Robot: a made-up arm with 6 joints.
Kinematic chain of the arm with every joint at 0, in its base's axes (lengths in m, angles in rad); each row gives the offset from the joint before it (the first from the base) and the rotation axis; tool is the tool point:
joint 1: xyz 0 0 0.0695 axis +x
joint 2: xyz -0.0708 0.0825 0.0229 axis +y
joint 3: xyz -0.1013 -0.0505 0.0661 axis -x
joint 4: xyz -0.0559 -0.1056 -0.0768 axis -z
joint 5: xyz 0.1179 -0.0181 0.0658 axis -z
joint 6: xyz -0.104 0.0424 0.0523 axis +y
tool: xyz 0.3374 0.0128 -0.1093
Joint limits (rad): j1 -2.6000..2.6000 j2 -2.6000..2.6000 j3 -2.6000..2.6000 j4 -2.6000..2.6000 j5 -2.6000..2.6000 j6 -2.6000..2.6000
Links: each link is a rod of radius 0.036 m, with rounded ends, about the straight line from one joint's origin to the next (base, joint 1, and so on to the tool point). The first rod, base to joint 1, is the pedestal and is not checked.
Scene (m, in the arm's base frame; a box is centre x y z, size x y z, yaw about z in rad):
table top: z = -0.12
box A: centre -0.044 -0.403 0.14 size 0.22 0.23 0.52 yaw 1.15
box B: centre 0.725 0.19 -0.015 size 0.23 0.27 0.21 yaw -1
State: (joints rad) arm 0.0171 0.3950 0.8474 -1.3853 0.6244 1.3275
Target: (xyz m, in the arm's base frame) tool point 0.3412 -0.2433 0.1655
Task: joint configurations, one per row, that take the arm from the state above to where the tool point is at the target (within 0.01 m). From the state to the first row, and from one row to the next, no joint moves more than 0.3 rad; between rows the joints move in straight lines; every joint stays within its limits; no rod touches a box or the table.
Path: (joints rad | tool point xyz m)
1: 0.0553 0.3716 1.1395 -1.3457 0.7577 1.5283 | -0.3611 -0.2724 0.1844
2: 0.0935 0.3481 1.4316 -1.3062 0.8910 1.7290 | -0.3947 -0.2674 0.2714
3: 0.1318 0.3247 1.7237 -1.2666 1.0244 1.9298 | -0.4416 -0.2329 0.3203
4: 0.1700 0.3012 2.0158 -1.2271 1.1577 2.1306 | -0.4925 -0.1939 0.3208
5: 0.2082 0.2778 2.3078 -1.1875 1.2910 2.3313 | -0.5332 -0.1732 0.2780
6: 0.2464 0.2543 2.5999 -1.1480 1.4243 2.5321 | -0.5501 -0.1843 0.2099
7: 0.2732 0.5172 2.3733 -1.2777 1.1501 2.4528 | -0.4793 -0.1385 0.4497
8: 0.3000 0.7800 2.1467 -1.4074 0.8758 2.3735 | -0.2511 -0.1468 0.6200
9: 0.3268 1.0428 1.9201 -1.5371 0.6016 2.2942 | 0.0460 -0.1874 0.6184
10: 0.3535 1.3056 1.6935 -1.6668 0.3274 2.2149 | 0.2773 -0.2269 0.4363
11: 0.3803 1.5684 1.4670 -1.7965 0.0531 2.1356 | 0.3412 -0.2433 0.1655

